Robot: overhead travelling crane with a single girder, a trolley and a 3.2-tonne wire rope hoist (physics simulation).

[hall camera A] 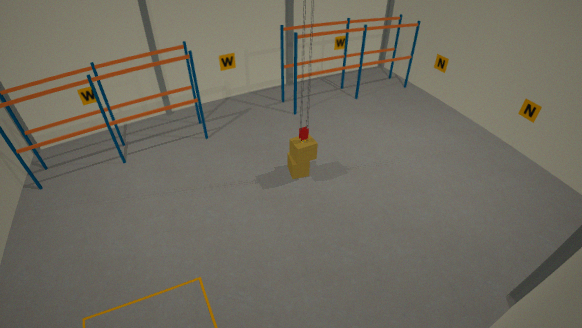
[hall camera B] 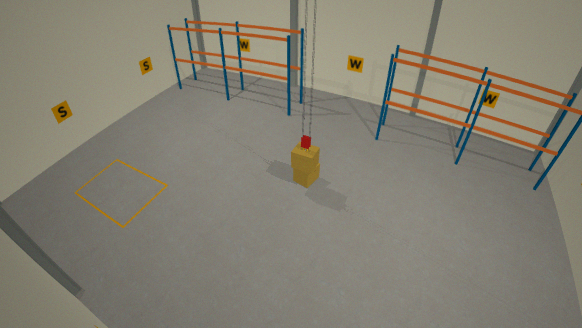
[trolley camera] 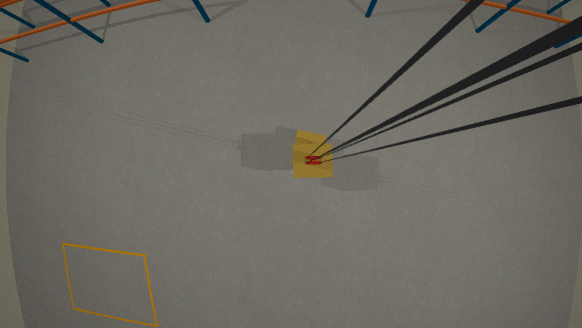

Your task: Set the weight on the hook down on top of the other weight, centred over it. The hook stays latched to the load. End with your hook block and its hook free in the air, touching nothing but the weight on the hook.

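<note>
My red hook block (hall camera A: 303, 133) (hall camera B: 306, 142) (trolley camera: 313, 160) hangs on its ropes, with its hook latched to a yellow block-shaped weight (hall camera A: 305, 151) (hall camera B: 305, 160) (trolley camera: 312, 171). This weight hangs upright over the other yellow weight (hall camera A: 299, 170) (hall camera B: 306, 178) (trolley camera: 310, 136), which stands on the floor and is turned a little relative to it. The upper weight is off centre: in hall camera A it sits to the right, and in the trolley view the lower one shows past its top edge. I cannot tell whether the two touch; the upper weight hides most of the lower one's top.
Blue and orange racks stand along the W wall, one on the left (hall camera A: 107, 120) (hall camera B: 289, 95) and one on the right (hall camera A: 295, 90) (hall camera B: 473, 120) in each hall view. A yellow rectangle outline (hall camera A: 142, 298) (hall camera B: 142, 173) (trolley camera: 104, 249) is marked on the floor, away from the weights.
</note>
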